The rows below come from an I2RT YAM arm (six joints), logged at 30 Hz.
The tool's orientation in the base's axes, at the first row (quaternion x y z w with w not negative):
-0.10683 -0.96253 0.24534 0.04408
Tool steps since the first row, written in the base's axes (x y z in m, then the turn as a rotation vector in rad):
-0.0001 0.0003 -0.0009 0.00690 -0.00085 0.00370
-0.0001 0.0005 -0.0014 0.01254 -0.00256 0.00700
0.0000 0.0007 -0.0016 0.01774 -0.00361 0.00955
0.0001 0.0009 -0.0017 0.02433 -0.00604 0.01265
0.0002 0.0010 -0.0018 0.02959 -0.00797 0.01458
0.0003 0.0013 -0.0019 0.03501 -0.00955 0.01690
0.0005 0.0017 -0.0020 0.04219 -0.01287 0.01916
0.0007 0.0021 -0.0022 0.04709 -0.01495 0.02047
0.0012 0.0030 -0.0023 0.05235 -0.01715 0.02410
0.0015 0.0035 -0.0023 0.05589 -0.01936 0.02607
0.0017 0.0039 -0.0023 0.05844 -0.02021 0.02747
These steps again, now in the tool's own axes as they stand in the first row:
0.0001 0.0007 0.0007 -0.00679 -0.00124 -0.00379
0.0002 0.0011 0.0010 -0.01256 -0.00326 -0.00667
0.0001 0.0014 0.0011 -0.01778 -0.00443 -0.00913
0.0001 0.0016 0.0011 -0.02464 -0.00679 -0.01162
0.0000 0.0018 0.0011 -0.03014 -0.00841 -0.01314
-0.0001 0.0021 0.0010 -0.03570 -0.00988 -0.01519
-0.0002 0.0025 0.0009 -0.04337 -0.01249 -0.01661
-0.0003 0.0030 0.0009 -0.04857 -0.01400 -0.01747
-0.0006 0.0039 0.0005 -0.05407 -0.01667 -0.02035
-0.0007 0.0044 0.0002 -0.05795 -0.01886 -0.02154
-0.0008 0.0048 0.0000 -0.06058 -0.01979 -0.02272

